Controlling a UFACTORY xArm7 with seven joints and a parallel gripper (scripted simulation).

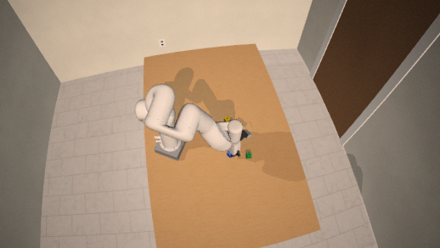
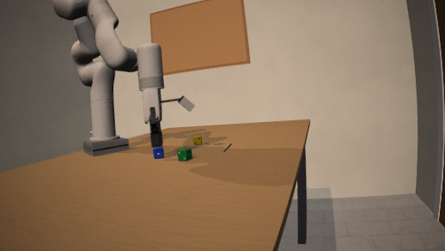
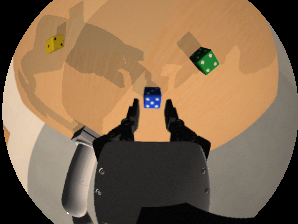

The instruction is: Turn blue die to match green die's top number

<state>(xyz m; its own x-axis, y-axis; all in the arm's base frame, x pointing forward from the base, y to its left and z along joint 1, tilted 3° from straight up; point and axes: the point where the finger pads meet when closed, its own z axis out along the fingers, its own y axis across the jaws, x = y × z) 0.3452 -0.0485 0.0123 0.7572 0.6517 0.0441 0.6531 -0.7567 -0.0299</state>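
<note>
Now: hand 4 cm above the blue die. Round my hand: green die (11 cm ahead, 1 cm to the right, 4 cm below); then yellow die (2 cm behind, 23 cm to the left, 4 cm below).
</note>
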